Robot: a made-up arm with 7 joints.
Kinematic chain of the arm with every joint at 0, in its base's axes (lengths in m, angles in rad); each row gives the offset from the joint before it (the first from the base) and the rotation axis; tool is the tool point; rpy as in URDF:
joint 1: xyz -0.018 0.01 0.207 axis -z
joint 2: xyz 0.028 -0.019 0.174 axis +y
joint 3: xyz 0.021 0 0.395 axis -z
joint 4: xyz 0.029 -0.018 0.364 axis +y
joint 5: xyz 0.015 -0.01 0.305 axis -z
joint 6: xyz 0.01 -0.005 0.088 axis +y
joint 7: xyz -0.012 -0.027 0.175 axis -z
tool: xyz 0.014 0.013 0.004 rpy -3.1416 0 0
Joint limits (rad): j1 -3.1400..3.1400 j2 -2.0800..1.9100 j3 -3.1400..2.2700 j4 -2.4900..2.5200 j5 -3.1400..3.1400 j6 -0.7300..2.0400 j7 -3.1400..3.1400
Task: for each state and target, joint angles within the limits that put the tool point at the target. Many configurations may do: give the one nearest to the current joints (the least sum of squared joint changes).
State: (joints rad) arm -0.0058 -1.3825 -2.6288 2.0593 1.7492 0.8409 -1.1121
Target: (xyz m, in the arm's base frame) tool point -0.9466 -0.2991 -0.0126
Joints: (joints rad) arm -0.5453 -1.4821 -2.9381 1.2917 1.9227 0.7173 -1.1361
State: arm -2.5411 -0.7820 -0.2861 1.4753 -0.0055 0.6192 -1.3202
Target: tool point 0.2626 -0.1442 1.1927
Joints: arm -2.6434 -1.1507 -0.1138 1.5512 0.0209 0.6796 -1.3159
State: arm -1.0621 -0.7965 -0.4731 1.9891 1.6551 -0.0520 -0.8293
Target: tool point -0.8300 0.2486 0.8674
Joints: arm -0.3669 -1.3049 -1.1038 1.4847 1.6386 -0.1624 -0.8438
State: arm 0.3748 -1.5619 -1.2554 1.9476 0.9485 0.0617 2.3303
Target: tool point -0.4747 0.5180 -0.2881
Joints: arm 0.0901 -2.0800 -2.2236 1.6082 1.0470 -0.2183 2.3613
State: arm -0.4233 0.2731 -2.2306 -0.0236 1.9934 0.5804 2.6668
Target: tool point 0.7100 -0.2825 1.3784
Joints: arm 0.0842 0.4221 -2.0925 -0.4893 2.0740 0.6389 2.6550
